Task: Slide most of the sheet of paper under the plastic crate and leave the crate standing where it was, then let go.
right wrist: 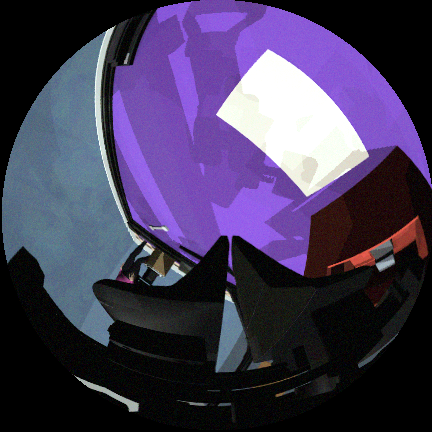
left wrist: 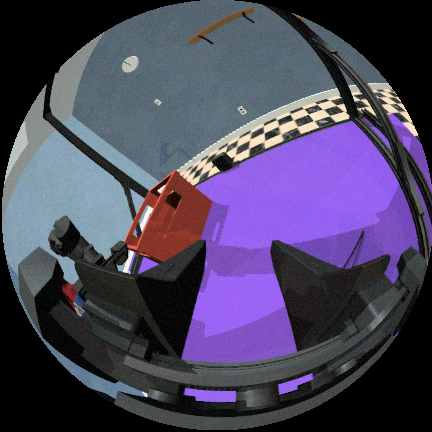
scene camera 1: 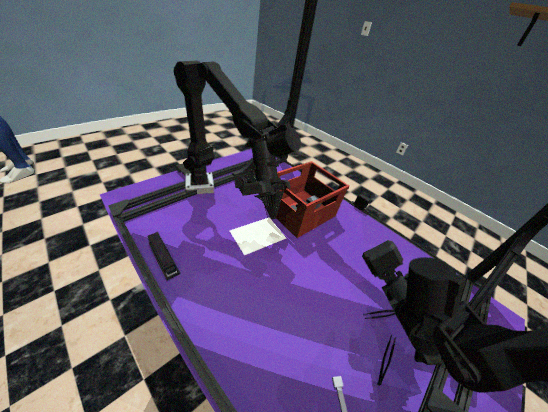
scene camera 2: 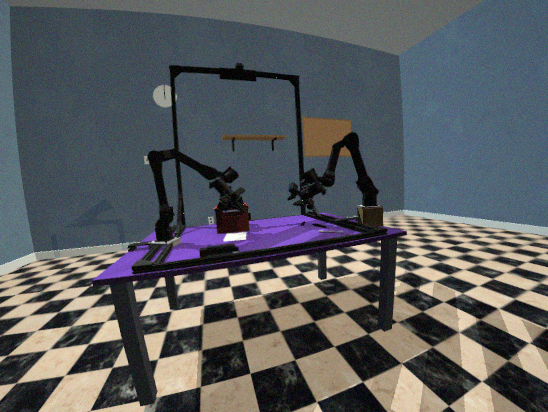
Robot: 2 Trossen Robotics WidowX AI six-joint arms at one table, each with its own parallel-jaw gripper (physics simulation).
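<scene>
The white sheet of paper [scene camera 1: 255,236] [scene camera 2: 235,236] [right wrist: 295,120] lies flat on the purple table, beside the red crate [scene camera 1: 320,217] [scene camera 2: 233,226] [left wrist: 186,222] [right wrist: 355,215]. In the right wrist view a narrow strip of table shows between them. The crate stands upright. My right gripper [scene camera 1: 272,215] [right wrist: 228,241] is shut, its fingertips almost together with nothing seen between them. It points down beside the crate, by the paper's edge; whether it touches the table is unclear. My left gripper [left wrist: 238,246] [scene camera 2: 295,196] is open and empty, above the table away from the crate.
A long black object [scene camera 1: 162,255] [scene camera 2: 218,250] lies near a table edge. Two thin black tweezer-like things [scene camera 1: 379,314] [scene camera 1: 386,361] and a white-headed tool [scene camera 1: 338,382] lie on the table on the left arm's side. A dark rail [scene camera 1: 165,310] runs along the table's edge.
</scene>
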